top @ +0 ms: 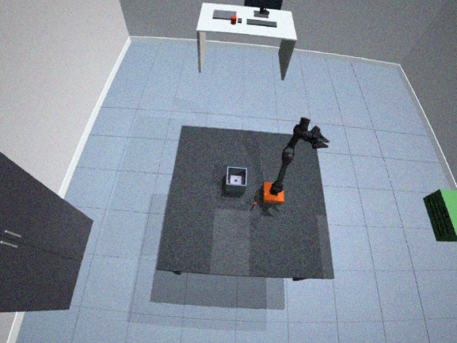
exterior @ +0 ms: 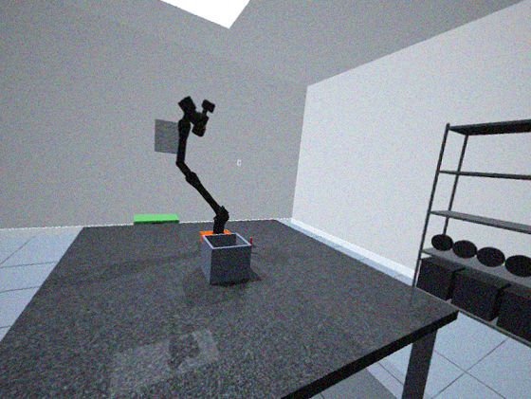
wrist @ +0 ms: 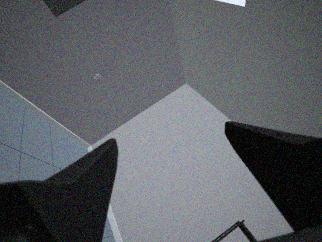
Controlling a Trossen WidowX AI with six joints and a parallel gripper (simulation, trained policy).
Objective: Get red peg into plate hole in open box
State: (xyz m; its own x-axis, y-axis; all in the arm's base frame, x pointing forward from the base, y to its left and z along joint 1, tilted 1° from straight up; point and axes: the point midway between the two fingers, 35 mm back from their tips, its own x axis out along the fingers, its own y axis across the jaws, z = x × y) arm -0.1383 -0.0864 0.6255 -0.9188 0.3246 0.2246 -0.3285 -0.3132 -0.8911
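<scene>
My gripper tip is now 32 cm short of the red peg, 23 cm to the right of it and 64 cm above it. Also, from my gripper tip: plate 51 cm ahead, 7 cm to the left, 64 cm below.
</scene>
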